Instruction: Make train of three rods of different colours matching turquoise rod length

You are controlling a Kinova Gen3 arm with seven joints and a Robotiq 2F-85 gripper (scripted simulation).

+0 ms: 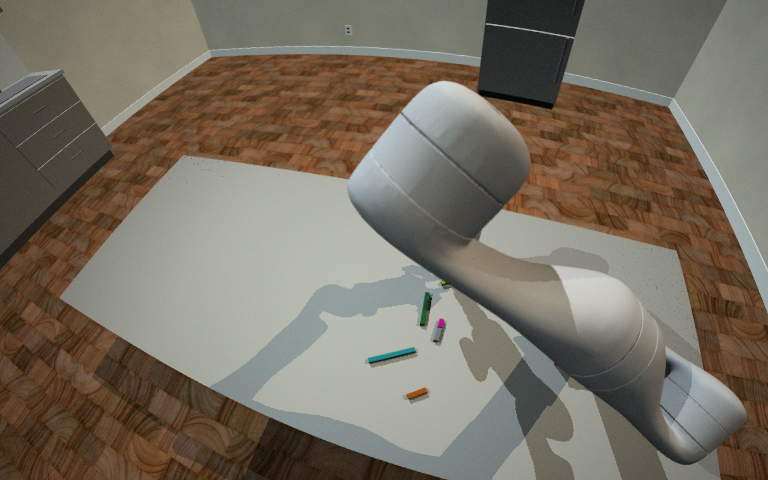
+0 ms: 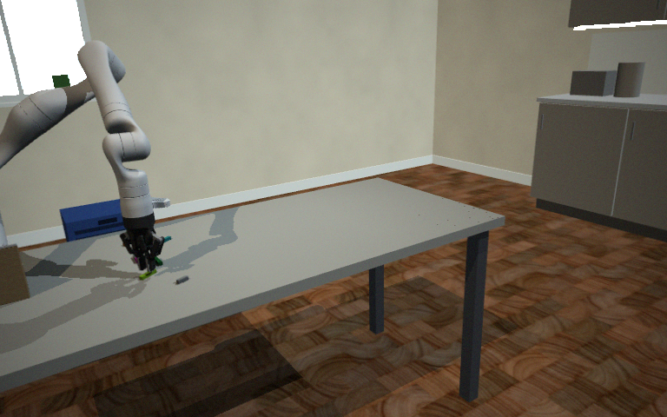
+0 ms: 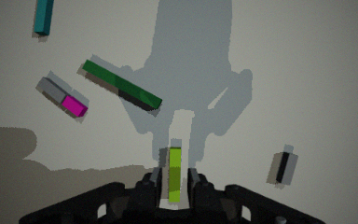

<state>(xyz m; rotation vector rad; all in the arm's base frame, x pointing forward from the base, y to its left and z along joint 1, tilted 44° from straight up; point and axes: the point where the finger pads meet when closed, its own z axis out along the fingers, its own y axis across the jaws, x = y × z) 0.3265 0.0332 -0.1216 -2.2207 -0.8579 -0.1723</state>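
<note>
My hand is 3 cm above the lime rod. From my hand the other things lie so: turquoise rod 6 cm ahead, 22 cm to the left, 3 cm below; then green rod 3 cm ahead, 9 cm to the left, 3 cm below; then magenta rod 1 cm behind, 11 cm to the left, 3 cm below.
</note>
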